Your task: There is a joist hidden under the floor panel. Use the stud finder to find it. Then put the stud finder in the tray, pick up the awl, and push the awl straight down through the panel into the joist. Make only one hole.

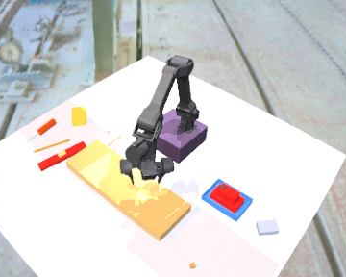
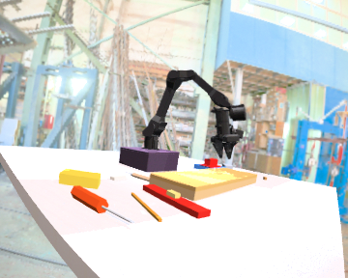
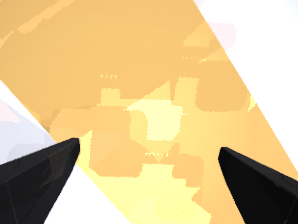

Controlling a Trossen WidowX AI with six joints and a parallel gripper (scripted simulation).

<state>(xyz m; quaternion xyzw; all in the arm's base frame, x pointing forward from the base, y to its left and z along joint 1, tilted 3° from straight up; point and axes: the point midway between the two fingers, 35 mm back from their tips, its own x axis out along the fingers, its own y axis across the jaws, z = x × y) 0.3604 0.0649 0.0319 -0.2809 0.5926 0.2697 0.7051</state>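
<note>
Right now my gripper tip is 32 cm to the left of the tan-handled pointed tool, 20 cm past it and 9 cm above it. Round my gripper tip: stud finder 23 cm to the left, 19 cm behind, 5 cm below; blue tray 25 cm to the left, 19 cm behind, 8 cm below; tiny orange cube 30 cm to the left, 13 cm ahead, 9 cm below.
</note>
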